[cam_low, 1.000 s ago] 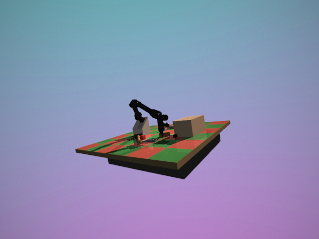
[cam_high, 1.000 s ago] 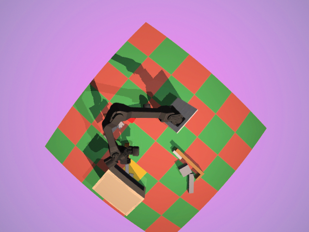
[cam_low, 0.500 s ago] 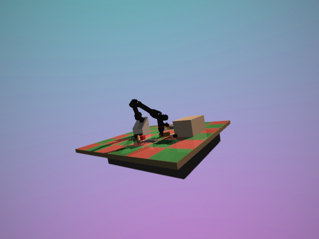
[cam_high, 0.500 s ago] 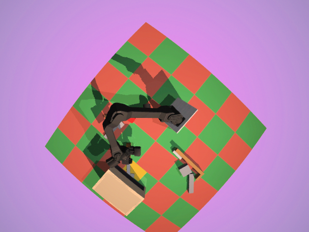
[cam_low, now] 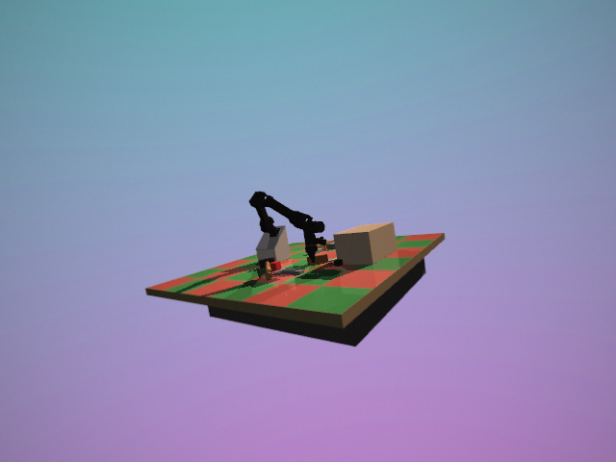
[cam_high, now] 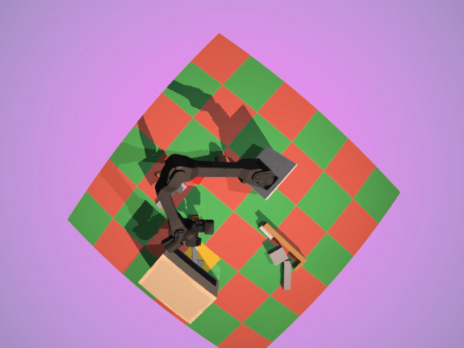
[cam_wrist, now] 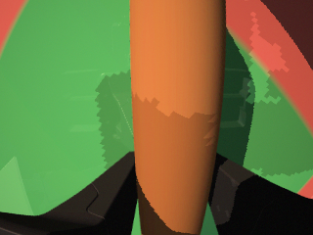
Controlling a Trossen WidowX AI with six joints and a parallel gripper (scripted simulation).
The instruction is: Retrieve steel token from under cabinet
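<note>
My gripper tip is now 20 mm past the grey t-shaped tool and 180 mm to the left of it. The rest, counted from my gripper tip: grey token 140 mm ahead, 160 mm to the left; then red cube 160 mm behind, 130 mm to the right, 10 mm above; then pale bar 200 mm behind, 270 mm to the left.
</note>
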